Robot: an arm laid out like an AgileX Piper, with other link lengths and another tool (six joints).
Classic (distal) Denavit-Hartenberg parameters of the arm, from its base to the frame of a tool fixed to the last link. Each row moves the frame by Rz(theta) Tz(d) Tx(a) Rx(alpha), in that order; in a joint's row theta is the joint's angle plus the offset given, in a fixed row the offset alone. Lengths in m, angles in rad.
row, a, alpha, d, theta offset
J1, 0, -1.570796, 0.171, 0
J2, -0.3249, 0, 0, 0.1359
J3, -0.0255, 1.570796, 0, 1.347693
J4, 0, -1.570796, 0.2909, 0
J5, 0, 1.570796, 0, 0
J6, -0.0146, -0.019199, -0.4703, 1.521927
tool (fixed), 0, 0, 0.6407, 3.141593
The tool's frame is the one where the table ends.
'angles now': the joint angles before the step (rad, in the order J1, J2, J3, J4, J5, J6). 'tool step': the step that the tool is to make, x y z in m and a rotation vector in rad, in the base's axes. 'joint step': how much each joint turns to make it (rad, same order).
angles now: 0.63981, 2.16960, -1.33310, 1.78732, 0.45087, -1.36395
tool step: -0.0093, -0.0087, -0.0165, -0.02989, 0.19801, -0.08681
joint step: -0.00007, 0.00005, -0.00287, -0.25168, -0.01608, 0.41955
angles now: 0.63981, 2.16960, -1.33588, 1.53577, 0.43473, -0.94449
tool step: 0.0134, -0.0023, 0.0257, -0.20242, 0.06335, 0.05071
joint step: -0.00005, 0.00449, -0.21221, -0.80189, 0.13804, 0.75454
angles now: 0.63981, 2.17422, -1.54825, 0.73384, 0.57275, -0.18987
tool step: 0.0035, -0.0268, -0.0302, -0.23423, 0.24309, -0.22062
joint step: -0.00100, 0.09417, -0.16224, -0.40572, 0.24902, 0.60815
